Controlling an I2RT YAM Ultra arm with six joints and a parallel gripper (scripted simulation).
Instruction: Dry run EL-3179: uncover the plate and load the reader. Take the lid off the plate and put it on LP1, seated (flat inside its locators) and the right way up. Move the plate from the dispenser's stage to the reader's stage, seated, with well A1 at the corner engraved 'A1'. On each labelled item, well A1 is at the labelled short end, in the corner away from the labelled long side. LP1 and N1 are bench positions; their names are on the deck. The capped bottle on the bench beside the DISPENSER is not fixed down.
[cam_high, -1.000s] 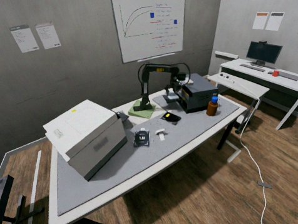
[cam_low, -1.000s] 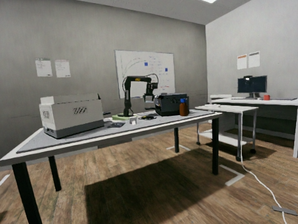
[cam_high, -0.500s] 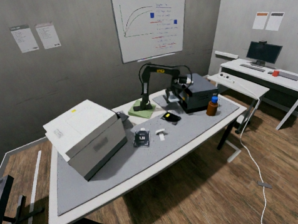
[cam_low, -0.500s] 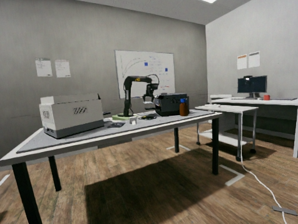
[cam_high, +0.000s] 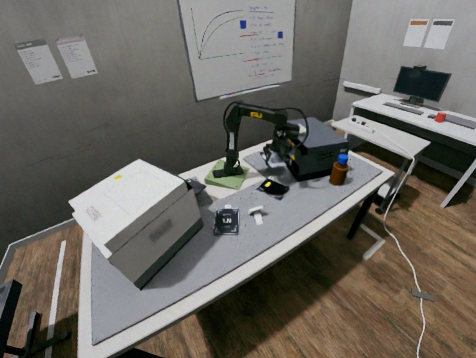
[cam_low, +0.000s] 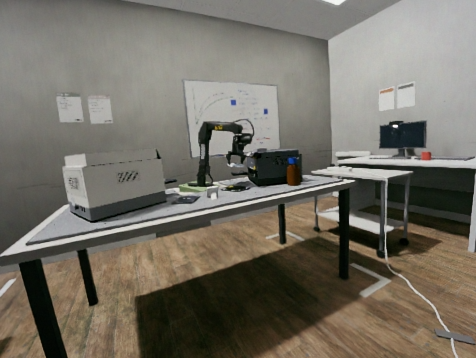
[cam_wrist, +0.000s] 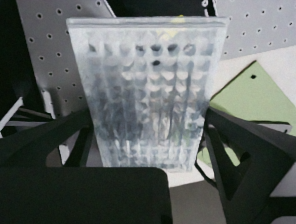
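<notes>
Now: hand 150 mm above the black lid, 70 mm short of it and 30 mm to the left of it. Also, from my hand: plate (right at my hand); brown capped bottle (350 mm to the left, 160 mm ahead, 50 mm below).
</notes>
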